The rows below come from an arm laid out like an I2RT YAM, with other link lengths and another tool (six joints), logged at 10 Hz.
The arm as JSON. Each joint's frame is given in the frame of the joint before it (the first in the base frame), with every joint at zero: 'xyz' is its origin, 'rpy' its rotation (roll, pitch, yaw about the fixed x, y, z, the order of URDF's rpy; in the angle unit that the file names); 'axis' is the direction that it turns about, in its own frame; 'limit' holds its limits. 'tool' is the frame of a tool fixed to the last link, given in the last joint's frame.
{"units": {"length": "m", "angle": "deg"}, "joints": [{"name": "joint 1", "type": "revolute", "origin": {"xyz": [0.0, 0.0, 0.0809], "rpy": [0.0, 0.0, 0.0]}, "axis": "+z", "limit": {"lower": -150.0, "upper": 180.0}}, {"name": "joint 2", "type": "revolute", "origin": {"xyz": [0.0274, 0.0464, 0.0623], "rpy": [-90.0, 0.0, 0.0]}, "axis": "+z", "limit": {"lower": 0.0, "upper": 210.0}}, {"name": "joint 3", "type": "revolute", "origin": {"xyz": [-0.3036, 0.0, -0.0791], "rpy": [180.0, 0.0, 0.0]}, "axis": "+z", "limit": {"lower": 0.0, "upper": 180.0}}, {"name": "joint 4", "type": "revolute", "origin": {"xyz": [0.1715, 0.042, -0.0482], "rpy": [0.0, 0.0, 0.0]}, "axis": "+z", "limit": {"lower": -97.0, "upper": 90.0}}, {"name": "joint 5", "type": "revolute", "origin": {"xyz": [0.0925, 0.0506, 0.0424], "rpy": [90.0, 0.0, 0.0]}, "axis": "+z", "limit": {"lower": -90.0, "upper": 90.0}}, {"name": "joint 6", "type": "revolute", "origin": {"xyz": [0.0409, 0.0, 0.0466], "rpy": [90.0, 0.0, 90.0]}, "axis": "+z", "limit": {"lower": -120.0, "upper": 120.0}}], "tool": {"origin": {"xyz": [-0.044, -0.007, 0.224], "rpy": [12.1, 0.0, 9.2]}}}
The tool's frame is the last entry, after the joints.
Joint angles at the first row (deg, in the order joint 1, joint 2, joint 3, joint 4, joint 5, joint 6):
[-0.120 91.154 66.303 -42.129 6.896 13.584]
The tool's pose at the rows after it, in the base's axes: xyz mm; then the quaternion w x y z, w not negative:
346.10, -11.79, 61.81, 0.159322, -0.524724, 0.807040, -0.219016
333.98, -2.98, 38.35, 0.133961, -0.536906, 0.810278, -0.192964
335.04, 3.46, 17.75, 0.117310, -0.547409, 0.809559, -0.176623
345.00, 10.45, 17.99, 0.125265, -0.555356, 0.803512, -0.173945
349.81, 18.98, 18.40, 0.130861, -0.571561, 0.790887, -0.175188
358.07, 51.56, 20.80, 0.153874, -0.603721, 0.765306, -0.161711
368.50, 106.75, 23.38, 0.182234, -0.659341, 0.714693, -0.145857
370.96, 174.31, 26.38, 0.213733, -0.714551, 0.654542, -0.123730
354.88, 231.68, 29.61, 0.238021, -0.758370, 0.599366, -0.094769
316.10, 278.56, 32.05, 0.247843, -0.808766, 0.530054, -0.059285
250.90, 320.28, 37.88, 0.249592, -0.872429, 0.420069, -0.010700
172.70, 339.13, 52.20, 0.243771, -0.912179, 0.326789, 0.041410
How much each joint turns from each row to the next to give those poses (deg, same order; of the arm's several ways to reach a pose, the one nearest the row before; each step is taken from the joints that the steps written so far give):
[0.786 1.749 -3.367 0.394 -0.481 0.612]
[0.962 3.322 -1.202 0.218 -0.743 0.415]
[0.744 4.416 0.022 1.640 -0.437 -0.065]
[0.567 1.332 1.552 0.349 -0.634 -0.635]
[1.334 0.504 0.612 0.416 0.044 -1.092]
[3.541 0.961 1.267 0.896 -1.967 -1.311]
[6.687 2.536 3.411 0.699 -1.749 -2.143]
[7.673 3.081 4.174 0.721 -2.142 -1.879]
[6.361 1.640 2.295 0.416 -2.666 -1.792]
[6.447 0.481 1.290 -1.421 -2.733 -3.475]
[7.934 -0.176 1.792 -3.957 -3.584 -6.908]
[8.000 -2.840 -0.261 -4.895 -3.650 -4.064]

